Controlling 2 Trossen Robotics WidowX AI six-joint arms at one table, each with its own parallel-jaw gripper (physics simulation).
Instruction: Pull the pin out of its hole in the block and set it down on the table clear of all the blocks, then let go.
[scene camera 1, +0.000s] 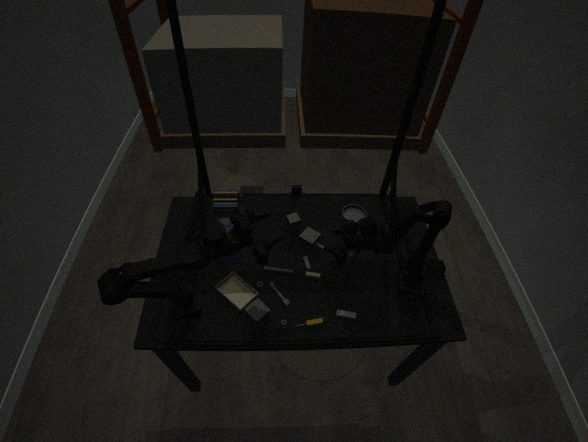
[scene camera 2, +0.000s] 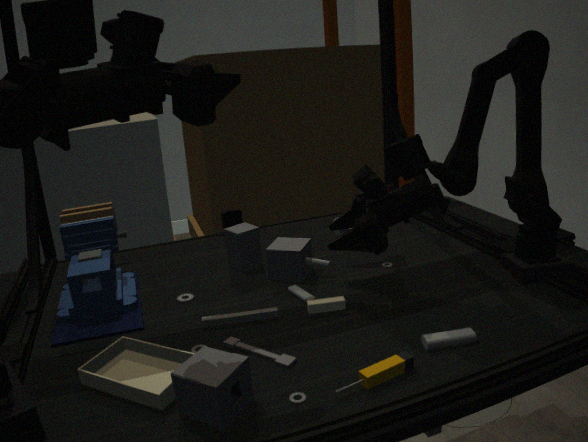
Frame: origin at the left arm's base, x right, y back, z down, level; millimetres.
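Seen in the pictures: left gripper, fingertip midpoint: (scene camera 1: 327, 239) (scene camera 2: 329, 237); right gripper, fingertip midpoint: (scene camera 1: 277, 224) (scene camera 2: 218, 73); left arm's base at its link origin: (scene camera 1: 412, 282) (scene camera 2: 536, 257); right arm's base at its link origin: (scene camera 1: 183, 301).
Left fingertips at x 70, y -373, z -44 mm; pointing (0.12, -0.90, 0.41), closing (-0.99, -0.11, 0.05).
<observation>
Offsets run from my left fingertips to a thing's top centre.
A pale pin @(dx -4, dy -32, dz +34 mm) (scene camera 1: 320, 245) (scene camera 2: 318, 261) sticks out sideways from the right side of a light grey block @(dx +11, dy -74, dz +11 mm) (scene camera 1: 310, 235) (scene camera 2: 287, 259), at about mid height. How deep it sits in the hole cannot be seen. My left gripper (scene camera 1: 333, 240) (scene camera 2: 333, 237) is open and empty, above and to the right of the pin, with its fingers pointing left towards the block. My right gripper (scene camera 1: 275, 227) (scene camera 2: 153, 113) is open and empty, held high over the left part of the table, well away from the pin.
A taller grey block @(dx +65, dy -165, dz -9 mm) (scene camera 1: 293, 218) (scene camera 2: 243, 250) stands left of the pin's block. A third grey block @(dx -373, dy -167, dz +11 mm) (scene camera 1: 257, 310) (scene camera 2: 214, 387) stands by the cream tray @(dx -306, dy -278, dz +47 mm) (scene camera 2: 125, 391). A small white peg @(dx -94, dy -56, dz +61 mm) (scene camera 2: 300, 293), a cream bar @(dx -143, dy -19, dz +55 mm) (scene camera 2: 326, 305) and a yellow screwdriver @(dx -343, dy +26, dz +53 mm) (scene camera 2: 382, 371) lie nearer the front.
</observation>
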